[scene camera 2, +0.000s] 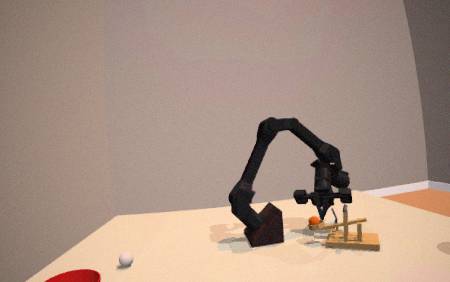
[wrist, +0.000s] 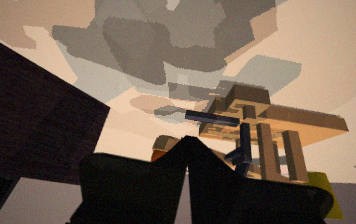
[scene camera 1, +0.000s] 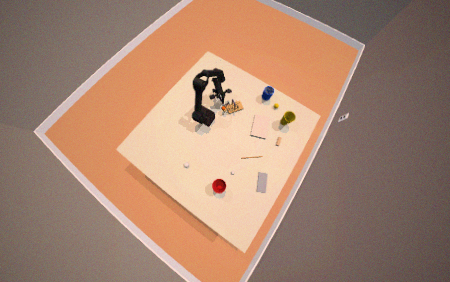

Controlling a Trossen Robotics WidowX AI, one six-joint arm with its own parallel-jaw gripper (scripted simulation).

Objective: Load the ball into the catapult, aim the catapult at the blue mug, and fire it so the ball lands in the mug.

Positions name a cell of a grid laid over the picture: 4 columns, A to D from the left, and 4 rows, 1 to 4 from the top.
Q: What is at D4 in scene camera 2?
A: A wooden catapult.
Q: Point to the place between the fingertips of my gripper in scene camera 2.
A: C4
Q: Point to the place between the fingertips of my gripper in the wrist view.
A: C3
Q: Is my gripper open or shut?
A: Shut.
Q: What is my gripper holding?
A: Nothing.
